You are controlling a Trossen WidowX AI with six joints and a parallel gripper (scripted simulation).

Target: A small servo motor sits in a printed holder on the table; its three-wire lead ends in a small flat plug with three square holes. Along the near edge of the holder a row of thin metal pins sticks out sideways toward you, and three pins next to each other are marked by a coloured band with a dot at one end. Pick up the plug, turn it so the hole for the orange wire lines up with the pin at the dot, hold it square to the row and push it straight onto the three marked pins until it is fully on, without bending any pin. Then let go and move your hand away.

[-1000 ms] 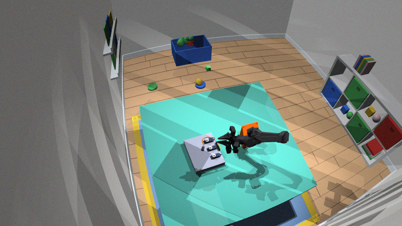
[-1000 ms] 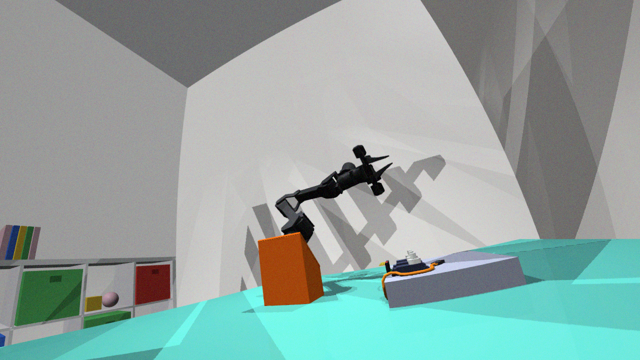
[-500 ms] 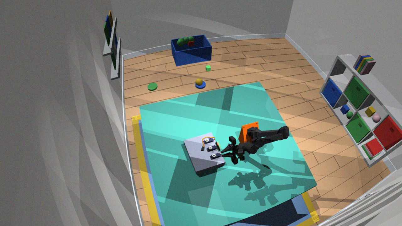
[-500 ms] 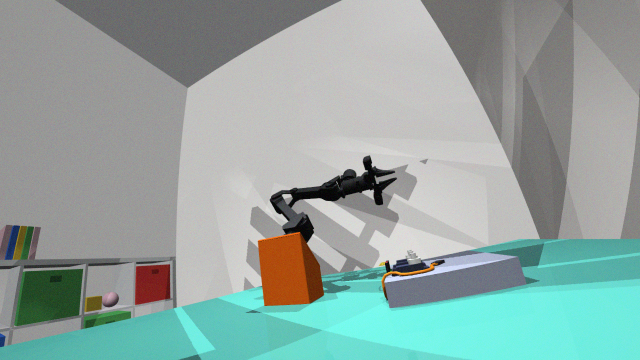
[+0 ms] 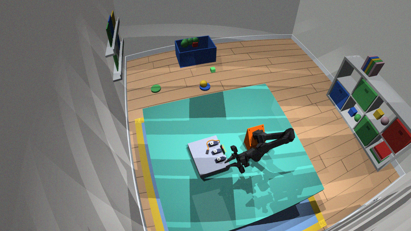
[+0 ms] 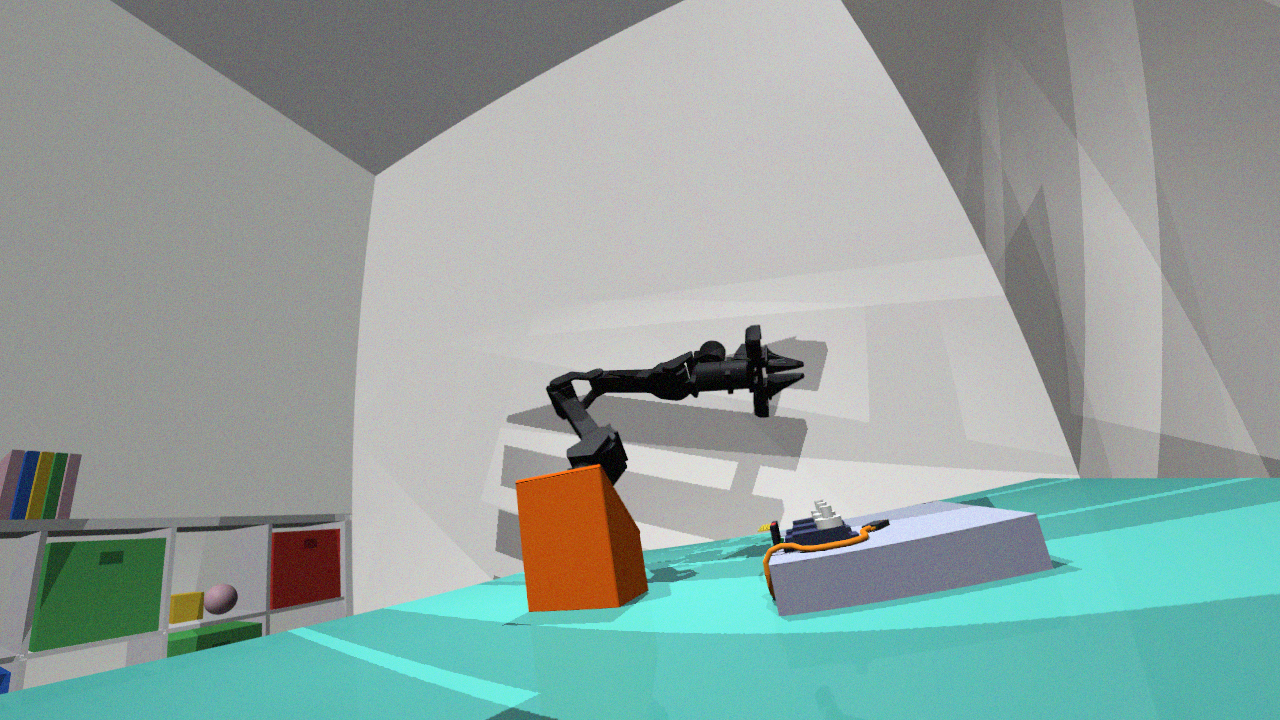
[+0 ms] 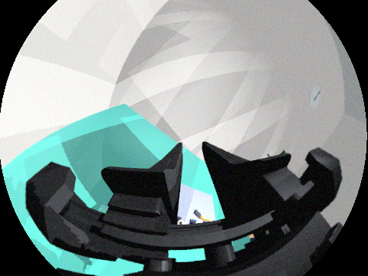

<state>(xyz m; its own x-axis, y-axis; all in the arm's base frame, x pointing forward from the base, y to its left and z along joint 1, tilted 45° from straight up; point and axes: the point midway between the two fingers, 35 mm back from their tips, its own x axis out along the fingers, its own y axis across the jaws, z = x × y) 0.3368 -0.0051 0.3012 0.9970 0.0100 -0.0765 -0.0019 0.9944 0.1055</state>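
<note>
The red band is 12 cm behind my gripper tip, 25 cm to the right of it and 24 cm below it. Also, from my gripper tip: grey printed holder (4 cm ahead, 25 cm to the right, 29 cm below); then servo (7 cm behind, 24 cm to the right, 27 cm below).
</note>
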